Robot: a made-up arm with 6 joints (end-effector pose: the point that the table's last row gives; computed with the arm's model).
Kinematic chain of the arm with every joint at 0, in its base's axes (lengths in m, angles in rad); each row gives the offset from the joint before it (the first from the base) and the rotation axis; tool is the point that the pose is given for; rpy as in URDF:
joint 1: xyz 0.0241 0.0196 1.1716 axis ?
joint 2: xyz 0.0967 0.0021 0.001 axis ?
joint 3: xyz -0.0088 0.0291 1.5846 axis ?
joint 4: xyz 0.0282 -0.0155 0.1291 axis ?
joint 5: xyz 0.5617 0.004 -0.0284 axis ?
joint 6: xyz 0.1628 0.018 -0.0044 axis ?
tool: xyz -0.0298 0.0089 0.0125 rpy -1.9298 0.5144 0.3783
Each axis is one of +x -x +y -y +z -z.
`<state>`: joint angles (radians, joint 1 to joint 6).
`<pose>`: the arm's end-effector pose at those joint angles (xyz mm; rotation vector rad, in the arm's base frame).
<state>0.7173 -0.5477 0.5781 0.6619 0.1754 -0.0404</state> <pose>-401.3 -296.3 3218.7 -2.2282 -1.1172 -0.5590</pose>
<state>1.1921 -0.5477 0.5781 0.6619 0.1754 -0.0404</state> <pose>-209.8 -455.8 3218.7 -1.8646 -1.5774 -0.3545</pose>
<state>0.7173 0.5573 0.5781 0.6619 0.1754 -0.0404</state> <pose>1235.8 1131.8 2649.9 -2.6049 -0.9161 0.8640</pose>
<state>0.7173 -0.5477 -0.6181 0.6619 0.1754 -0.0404</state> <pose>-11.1 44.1 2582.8 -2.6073 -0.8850 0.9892</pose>
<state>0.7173 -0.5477 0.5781 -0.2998 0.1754 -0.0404</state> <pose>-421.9 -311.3 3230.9 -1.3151 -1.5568 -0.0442</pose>
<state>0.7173 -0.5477 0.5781 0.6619 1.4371 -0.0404</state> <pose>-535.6 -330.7 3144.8 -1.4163 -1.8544 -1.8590</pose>
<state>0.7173 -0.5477 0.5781 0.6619 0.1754 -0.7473</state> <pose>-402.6 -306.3 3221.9 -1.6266 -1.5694 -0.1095</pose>
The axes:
joint 1: +z
joint 2: +y
joint 3: -y
joint 4: -x
joint 5: -y
joint 6: -x

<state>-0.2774 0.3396 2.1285 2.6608 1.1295 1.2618</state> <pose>455.0 -78.2 3301.6 -0.2411 -1.1665 0.5372</pose>
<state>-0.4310 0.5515 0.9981 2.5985 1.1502 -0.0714</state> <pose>1385.4 -562.4 2829.6 1.5329 -0.1326 -0.5614</pose>
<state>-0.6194 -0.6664 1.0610 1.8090 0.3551 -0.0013</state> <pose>-846.4 681.0 3101.3 1.5367 -1.3610 1.2836</pose>
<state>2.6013 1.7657 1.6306 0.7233 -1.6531 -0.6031</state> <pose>-1855.4 1234.2 788.0 1.9788 0.4185 -1.3383</pose>
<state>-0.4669 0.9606 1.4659 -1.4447 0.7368 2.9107</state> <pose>1734.9 -875.3 2559.3 -2.1001 2.1308 0.0261</pose>
